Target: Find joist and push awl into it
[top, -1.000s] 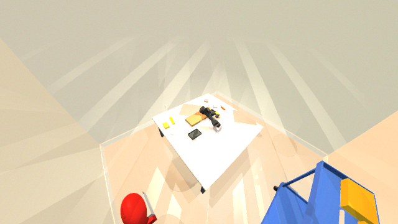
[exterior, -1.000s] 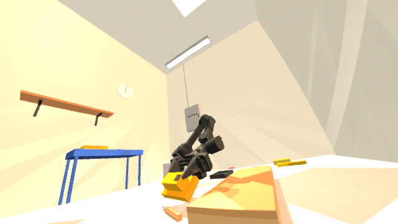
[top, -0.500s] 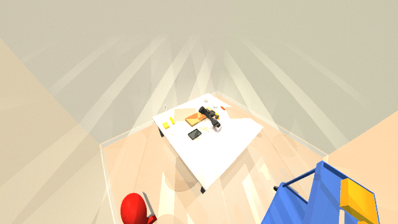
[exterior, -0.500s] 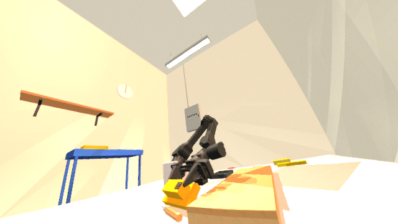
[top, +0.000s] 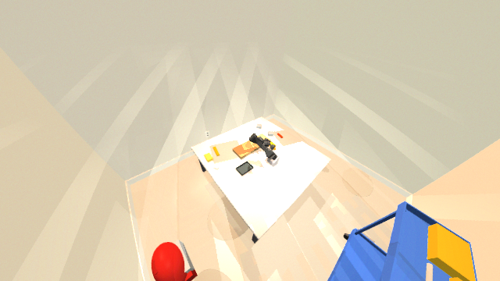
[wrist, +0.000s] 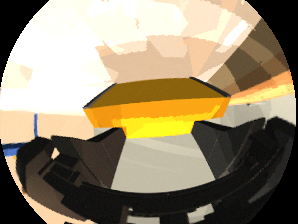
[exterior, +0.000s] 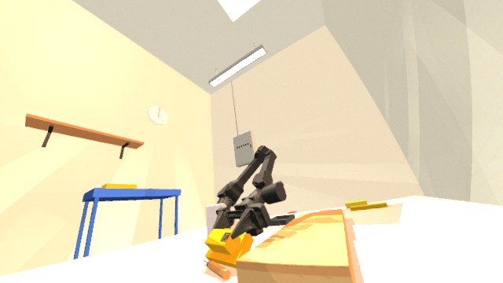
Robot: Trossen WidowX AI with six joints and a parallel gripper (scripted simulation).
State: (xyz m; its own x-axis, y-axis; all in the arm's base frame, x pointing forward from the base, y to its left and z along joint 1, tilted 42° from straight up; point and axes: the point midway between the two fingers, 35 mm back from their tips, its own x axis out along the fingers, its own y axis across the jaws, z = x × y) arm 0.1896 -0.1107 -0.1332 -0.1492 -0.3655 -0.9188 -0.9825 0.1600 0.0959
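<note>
The orange stud finder lies 1 cm ahead of my gripper tip and 1 cm below it. The rest, counted from my gripper tip: awl 1 cm behind, 2 cm to the right, 6 cm below; dark tray 4 cm behind, 51 cm to the left, 5 cm below.
</note>
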